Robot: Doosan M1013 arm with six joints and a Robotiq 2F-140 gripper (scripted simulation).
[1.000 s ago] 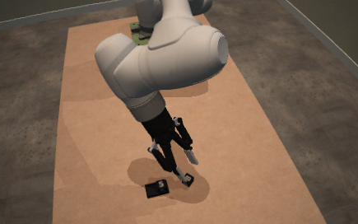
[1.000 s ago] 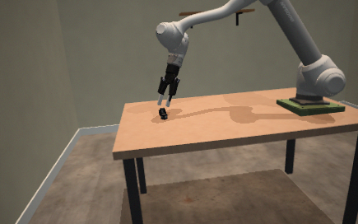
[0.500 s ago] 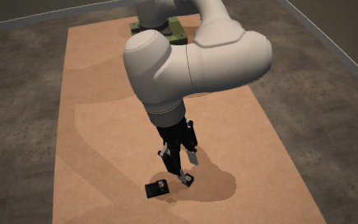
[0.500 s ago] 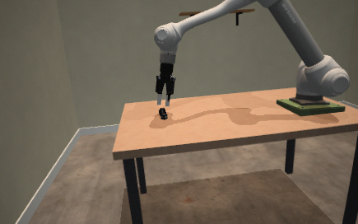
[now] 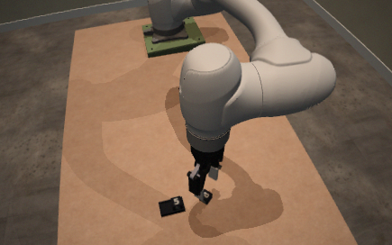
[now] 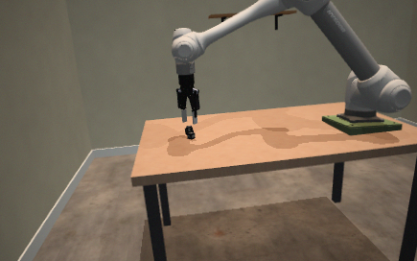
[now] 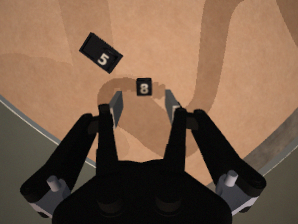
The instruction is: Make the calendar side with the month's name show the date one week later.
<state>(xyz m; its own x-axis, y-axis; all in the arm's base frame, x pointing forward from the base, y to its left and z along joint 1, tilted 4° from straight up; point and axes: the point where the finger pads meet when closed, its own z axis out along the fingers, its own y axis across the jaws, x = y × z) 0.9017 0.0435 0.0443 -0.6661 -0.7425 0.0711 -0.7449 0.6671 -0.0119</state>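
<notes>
Right now the black cube is 100 mm below my hand.
</notes>
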